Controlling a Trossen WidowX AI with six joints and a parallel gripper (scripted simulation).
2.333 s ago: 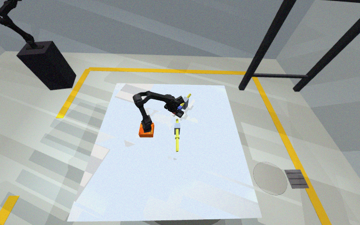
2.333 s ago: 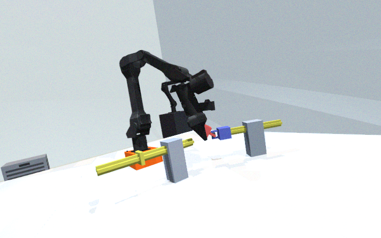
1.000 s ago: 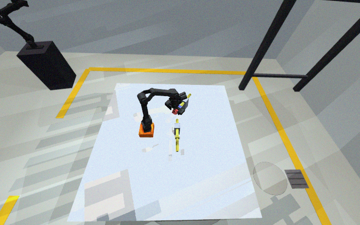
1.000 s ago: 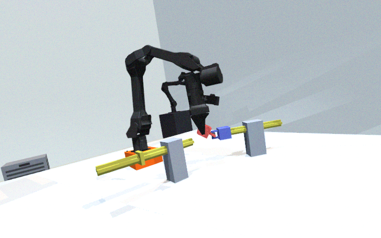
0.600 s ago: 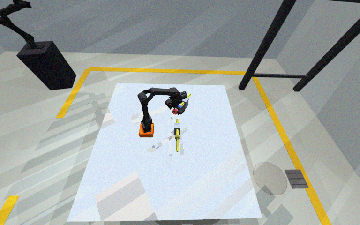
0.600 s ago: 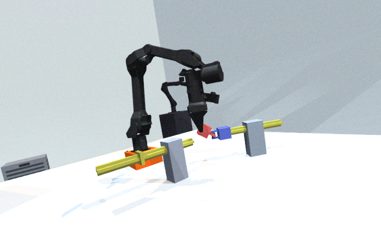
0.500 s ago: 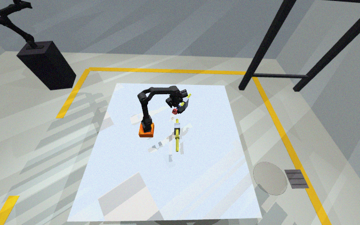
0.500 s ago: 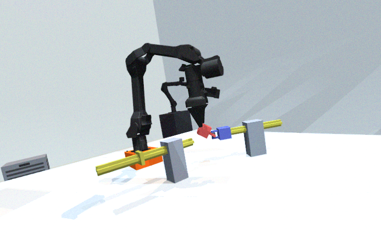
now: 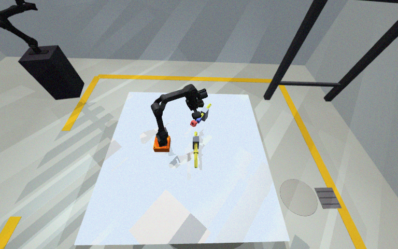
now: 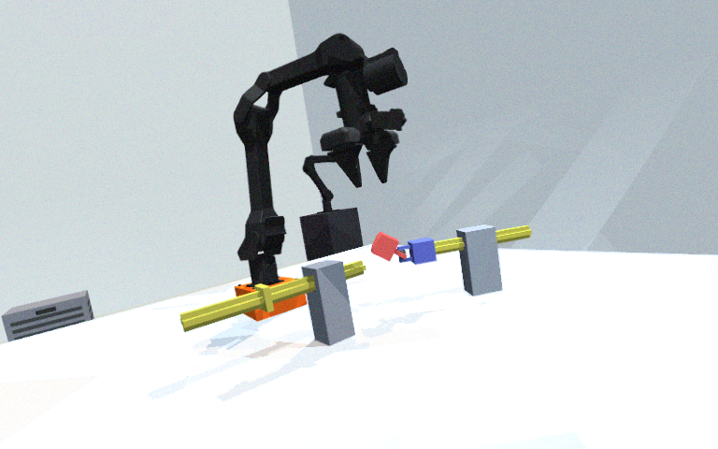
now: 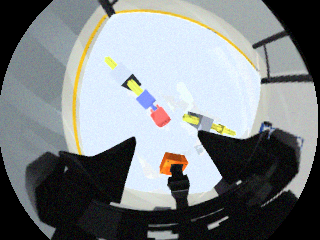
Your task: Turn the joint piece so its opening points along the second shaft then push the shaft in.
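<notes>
Right now the red square joint piece is 120 mm below my gripper tip, 10 mm to the left of it and 10 mm ahead of it.
</notes>
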